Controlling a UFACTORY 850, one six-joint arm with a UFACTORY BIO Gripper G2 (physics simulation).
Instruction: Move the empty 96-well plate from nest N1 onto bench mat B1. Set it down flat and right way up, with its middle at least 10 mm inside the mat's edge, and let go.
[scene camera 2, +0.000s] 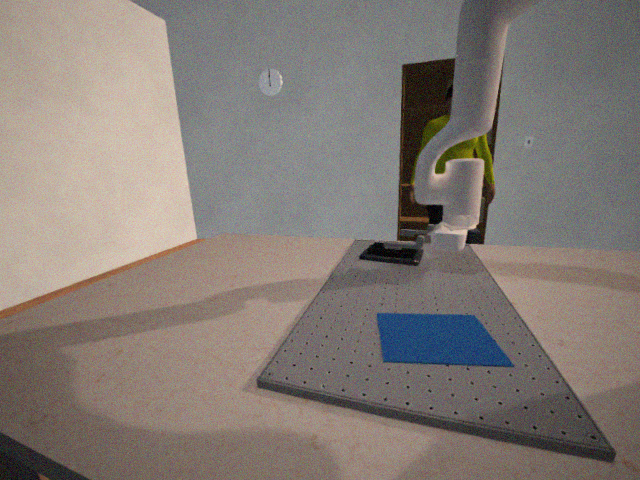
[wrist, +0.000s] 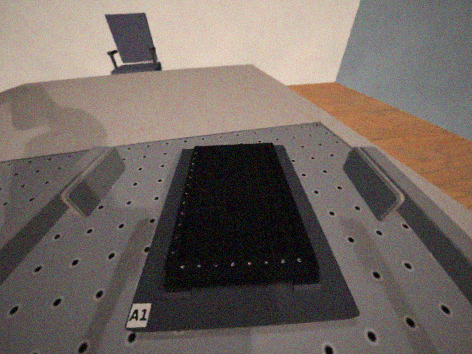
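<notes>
The black 96-well plate (scene camera 2: 395, 252) (wrist: 240, 210) sits flat in the dark nest N1 (wrist: 245, 309), which has an "A1" label at its near left corner in the wrist view. My gripper (scene camera 2: 397, 240) (wrist: 235, 184) is open and empty. In the wrist view its fingers stand wide apart on the left and right of the plate, with a gap on each side, not touching it. The blue bench mat B1 (scene camera 2: 442, 339) lies on the near part of the perforated board in the scene view. It does not show in the wrist view.
The grey perforated board (scene camera 2: 351, 320) (wrist: 115, 240) lies on the pale table (scene camera 2: 206, 351) (wrist: 175, 105) and carries the nest and mat. A person in a yellow-green top (scene camera 2: 480, 147) stands behind the arm. A dark chair (wrist: 131, 40) stands beyond the table.
</notes>
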